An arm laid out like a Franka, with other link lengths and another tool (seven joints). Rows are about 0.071 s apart.
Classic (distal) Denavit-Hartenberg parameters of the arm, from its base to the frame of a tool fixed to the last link. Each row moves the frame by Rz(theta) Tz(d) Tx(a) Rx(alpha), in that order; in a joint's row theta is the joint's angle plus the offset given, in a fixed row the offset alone. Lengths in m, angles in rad.
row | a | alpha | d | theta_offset
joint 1 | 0 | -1.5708 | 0.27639 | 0
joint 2 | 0 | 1.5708 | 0 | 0
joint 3 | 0.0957 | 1.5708 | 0.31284 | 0
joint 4 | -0.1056 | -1.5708 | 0 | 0
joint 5 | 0 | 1.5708 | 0.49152 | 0
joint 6 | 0.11 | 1.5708 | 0 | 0
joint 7 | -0.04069 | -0.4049 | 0.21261 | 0.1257
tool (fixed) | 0 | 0 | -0.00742 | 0
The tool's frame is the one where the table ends.
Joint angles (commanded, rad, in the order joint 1, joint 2, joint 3, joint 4, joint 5, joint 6, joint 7), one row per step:
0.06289 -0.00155 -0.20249 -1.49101 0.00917 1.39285 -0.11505
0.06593 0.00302 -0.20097 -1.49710 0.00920 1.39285 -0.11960
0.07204 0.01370 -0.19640 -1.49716 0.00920 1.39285 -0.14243
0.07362 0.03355 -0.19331 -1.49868 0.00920 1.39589 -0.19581
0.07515 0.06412 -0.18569 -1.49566 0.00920 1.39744 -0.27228
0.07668 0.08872 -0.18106 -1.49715 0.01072 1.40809 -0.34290
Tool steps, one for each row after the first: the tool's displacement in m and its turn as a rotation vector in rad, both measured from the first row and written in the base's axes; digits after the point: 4 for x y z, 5 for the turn. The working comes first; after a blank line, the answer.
Tool pose at each row, in the base's axes (x y z in m, rotation vector in rad; the steps are taken from these numbers as rounded here):
0.6203 -0.0819 0.5231 2.74270 -0.17742 -0.17364
0.6214 -0.0791 0.5170 2.74265 -0.16202 -0.18564
0.6245 -0.0732 0.5104 2.74378 -0.11328 -0.19070
0.6296 -0.0722 0.4974 2.74595 -0.02907 -0.19896
0.6371 -0.0691 0.4799 2.74644 0.09497 -0.20995
0.6444 -0.0677 0.4638 2.74642 0.20423 -0.20883

0.0011 0.0028 -0.0061 0.00103 0.01049 0.00909
0.0042 0.0087 -0.0127 0.00273 0.02071 0.04246
0.0093 0.0097 -0.0257 0.00761 0.03791 0.10009
0.0168 0.0128 -0.0432 0.01605 0.06246 0.18496
0.0241 0.0142 -0.0593 0.02584 0.07636 0.26096

